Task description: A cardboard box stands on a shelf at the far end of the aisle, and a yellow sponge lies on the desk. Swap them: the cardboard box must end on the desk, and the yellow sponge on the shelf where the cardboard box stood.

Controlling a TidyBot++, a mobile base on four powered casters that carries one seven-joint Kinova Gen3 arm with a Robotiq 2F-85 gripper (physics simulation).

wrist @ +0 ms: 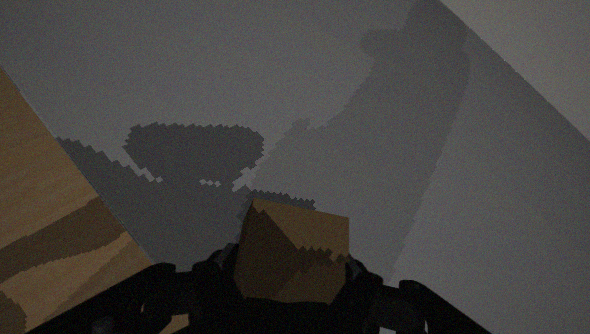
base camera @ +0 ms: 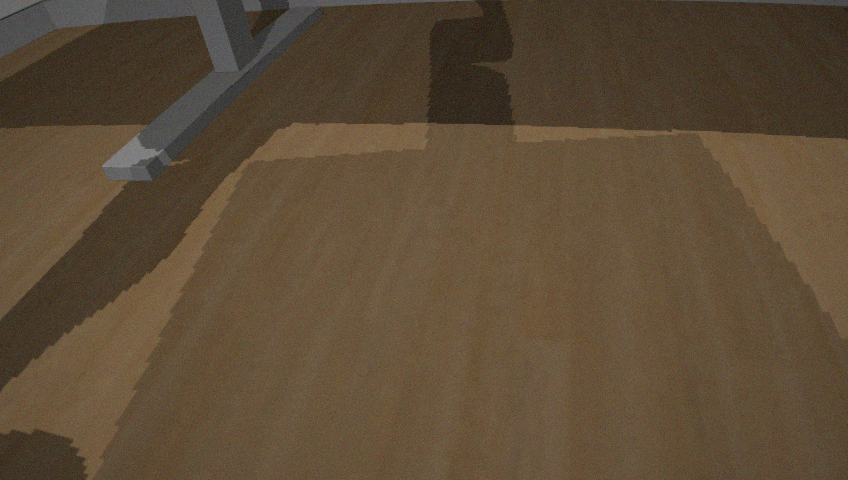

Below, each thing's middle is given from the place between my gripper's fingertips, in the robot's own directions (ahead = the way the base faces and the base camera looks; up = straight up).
Labels:
My hand is 2 cm past the brown cardboard box (wrist: 286, 253), 1 cm to the left of it and 1 cm below it.

